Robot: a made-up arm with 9 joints.
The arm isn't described. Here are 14 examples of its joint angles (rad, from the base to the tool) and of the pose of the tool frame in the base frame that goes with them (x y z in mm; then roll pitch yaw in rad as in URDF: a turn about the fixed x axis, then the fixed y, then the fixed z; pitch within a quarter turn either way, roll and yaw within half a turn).
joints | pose
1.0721 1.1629 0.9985 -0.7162 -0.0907 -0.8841 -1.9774 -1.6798 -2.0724 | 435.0 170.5 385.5 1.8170 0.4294 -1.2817
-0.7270 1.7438 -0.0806 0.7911 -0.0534 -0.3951 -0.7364 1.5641 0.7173 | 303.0 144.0 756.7 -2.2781 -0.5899 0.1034
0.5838 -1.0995 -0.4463 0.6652 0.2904 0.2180 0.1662 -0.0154 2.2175 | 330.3 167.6 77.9 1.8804 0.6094 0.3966
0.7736 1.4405 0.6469 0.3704 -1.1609 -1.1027 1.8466 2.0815 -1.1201 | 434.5 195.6 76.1 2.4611 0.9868 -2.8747
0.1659 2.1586 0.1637 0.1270 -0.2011 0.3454 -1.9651 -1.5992 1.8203 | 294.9 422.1 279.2 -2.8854 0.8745 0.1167
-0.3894 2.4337 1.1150 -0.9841 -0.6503 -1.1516 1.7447 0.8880 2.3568 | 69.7 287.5 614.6 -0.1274 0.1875 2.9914
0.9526 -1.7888 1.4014 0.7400 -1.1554 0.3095 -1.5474 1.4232 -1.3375 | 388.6 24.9 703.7 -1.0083 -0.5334 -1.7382
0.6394 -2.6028 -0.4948 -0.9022 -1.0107 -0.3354 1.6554 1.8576 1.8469 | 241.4 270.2 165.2 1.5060 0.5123 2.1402
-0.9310 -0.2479 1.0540 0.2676 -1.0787 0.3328 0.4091 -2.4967 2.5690 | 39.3 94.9 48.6 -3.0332 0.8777 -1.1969
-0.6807 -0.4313 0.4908 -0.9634 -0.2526 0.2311 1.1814 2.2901 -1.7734 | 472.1 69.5 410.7 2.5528 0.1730 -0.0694
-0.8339 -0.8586 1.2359 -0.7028 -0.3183 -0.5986 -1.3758 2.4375 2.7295 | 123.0 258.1 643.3 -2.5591 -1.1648 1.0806
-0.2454 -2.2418 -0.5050 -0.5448 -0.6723 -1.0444 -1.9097 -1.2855 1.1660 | 392.8 -63.4 609.8 -2.2926 -0.8388 -2.0809
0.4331 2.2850 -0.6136 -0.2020 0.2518 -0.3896 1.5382 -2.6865 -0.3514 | -66.0 245.1 512.5 -0.7545 0.0040 -2.9515
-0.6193 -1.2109 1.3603 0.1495 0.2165 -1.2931 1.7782 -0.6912 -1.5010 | 274.0 200.6 438.5 1.0757 0.7123 -0.1610
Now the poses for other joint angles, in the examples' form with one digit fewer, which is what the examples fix.
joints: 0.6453 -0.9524 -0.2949 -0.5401 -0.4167 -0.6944 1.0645 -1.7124 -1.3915
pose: 349 342 108 0.797 0.946 1.091
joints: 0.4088 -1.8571 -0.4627 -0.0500 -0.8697 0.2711 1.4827 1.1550 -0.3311
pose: 210 282 327 -1.436 0.406 1.847
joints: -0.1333 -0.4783 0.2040 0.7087 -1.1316 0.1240 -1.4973 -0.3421 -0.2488
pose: 154 -140 459 -1.853 -0.161 -1.351
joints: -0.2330 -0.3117 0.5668 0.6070 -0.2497 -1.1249 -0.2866 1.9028 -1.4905
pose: -59 115 399 -2.091 0.206 2.865
